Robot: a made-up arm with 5 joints.
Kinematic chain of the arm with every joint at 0, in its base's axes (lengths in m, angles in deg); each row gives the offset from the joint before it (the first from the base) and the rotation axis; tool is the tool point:
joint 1: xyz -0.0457 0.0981 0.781 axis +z
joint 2: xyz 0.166 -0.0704 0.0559 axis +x
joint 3: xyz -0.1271 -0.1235 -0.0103 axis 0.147 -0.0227 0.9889
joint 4: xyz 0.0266 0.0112 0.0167 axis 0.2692 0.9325 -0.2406
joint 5: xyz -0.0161 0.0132 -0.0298 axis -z
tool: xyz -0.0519 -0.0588 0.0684
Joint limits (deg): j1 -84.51..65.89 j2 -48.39..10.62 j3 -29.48..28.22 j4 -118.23..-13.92 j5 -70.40..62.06
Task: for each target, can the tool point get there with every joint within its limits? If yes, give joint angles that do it. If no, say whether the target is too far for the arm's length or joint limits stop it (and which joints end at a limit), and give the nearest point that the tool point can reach.
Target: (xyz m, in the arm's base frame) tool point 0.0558 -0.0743 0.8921
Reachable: yes | joints 37.67 -23.14 -12.00 -36.65 15.34
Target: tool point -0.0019 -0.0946 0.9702
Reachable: yes | joints 3.24 -39.17 11.89 -54.59 -29.97
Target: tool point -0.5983 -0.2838 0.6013
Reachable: no: too far | nearest point -0.2571 -0.0480 0.7641 | short by 0.446 m
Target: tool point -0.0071 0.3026 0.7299
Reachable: no: joint limits stop it (at a limit: joint 1, joint 2, joint 3, joint 4, joint 5) | nearest point 0.1424 0.0956 0.7222 | short by 0.255 m
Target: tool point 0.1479 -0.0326 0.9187
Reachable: yes | joints 45.02 -11.43 -3.39 -32.21 -49.35
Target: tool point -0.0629 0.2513 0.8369
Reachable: no: joint limits stop it (at a limit: joint 1, joint 2, joint 4, joint 5) | nearest point -0.1481 0.1119 0.9008 | short by 0.175 m
